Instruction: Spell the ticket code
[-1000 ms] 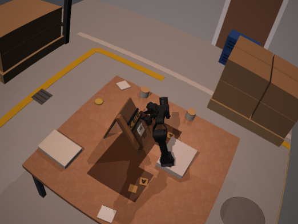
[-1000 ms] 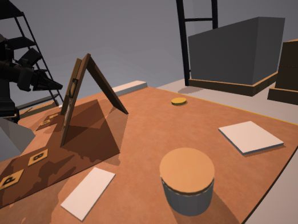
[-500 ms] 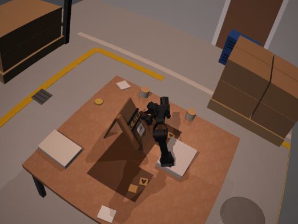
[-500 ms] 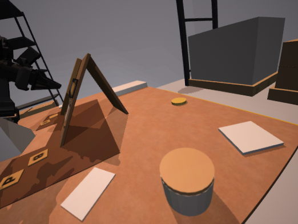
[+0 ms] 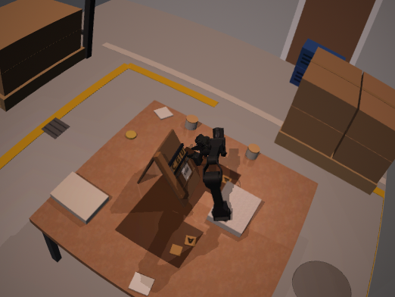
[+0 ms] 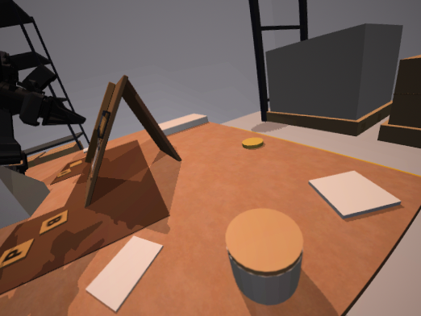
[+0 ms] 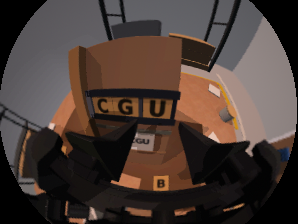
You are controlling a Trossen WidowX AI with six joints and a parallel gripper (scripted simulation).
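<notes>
My gripper tip is 10 cm above the white ticket, 4 cm to the right of it and 2 cm past it. Also, from my gripper tip: dark mat (20 cm below, 15 cm to the left, 12 cm behind); then yellow disc (44 cm ahead, 20 cm below, 9 cm to the right); then white card (30 cm to the right, 20 cm below, 1 cm ahead).
</notes>
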